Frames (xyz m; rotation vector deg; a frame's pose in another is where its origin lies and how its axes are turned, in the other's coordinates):
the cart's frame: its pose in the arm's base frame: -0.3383 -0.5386 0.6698 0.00 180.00 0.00
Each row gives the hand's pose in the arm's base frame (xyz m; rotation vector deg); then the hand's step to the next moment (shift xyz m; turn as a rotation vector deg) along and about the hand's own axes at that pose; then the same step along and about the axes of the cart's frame.
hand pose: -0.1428 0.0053 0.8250 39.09 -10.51 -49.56
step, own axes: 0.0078 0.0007 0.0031 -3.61 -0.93 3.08
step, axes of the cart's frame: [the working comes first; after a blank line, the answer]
step, axes of the arm's base frame: 0.0042 -0.0070 0.0019 -4.21 0.82 2.24

-0.0042 -0.0070 -0.0019 4.21 0.82 -2.24
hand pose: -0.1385 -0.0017 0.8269 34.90 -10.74 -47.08
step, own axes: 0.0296 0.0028 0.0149 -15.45 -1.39 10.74
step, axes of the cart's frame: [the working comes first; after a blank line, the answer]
step, axes of the arm's base frame: 0.0160 -0.0267 0.0116 -15.44 5.94 9.08

-0.0160 -0.0267 -0.0116 15.44 5.94 -9.08
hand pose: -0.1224 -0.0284 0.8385 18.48 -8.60 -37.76
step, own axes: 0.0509 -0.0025 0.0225 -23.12 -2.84 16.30
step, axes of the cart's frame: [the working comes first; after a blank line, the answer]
step, axes of the arm's base frame: 0.0330 -0.0391 0.0221 -23.59 8.27 13.54

-0.0330 -0.0391 -0.0221 23.59 8.27 -13.54
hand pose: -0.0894 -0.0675 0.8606 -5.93 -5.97 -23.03
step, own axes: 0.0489 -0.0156 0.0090 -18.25 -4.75 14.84
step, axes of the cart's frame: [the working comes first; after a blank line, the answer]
step, axes of the arm's base frame: 0.0379 -0.0320 0.0161 -19.77 4.47 12.84

-0.0379 -0.0320 -0.0161 19.77 4.47 -12.84
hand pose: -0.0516 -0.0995 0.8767 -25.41 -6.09 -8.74
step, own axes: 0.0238 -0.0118 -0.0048 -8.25 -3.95 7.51
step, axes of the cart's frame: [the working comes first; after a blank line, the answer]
step, axes of the arm's base frame: 0.0217 -0.0156 0.0039 -9.30 0.76 7.28

-0.0217 -0.0156 -0.0039 9.30 0.76 -7.28
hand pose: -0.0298 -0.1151 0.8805 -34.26 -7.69 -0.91
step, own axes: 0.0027 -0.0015 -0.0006 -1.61 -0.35 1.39
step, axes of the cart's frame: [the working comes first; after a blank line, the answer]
step, axes of the arm's base frame: 0.0027 -0.0015 0.0007 -1.78 0.45 1.12

-0.0027 -0.0015 -0.0007 1.78 0.45 -1.12
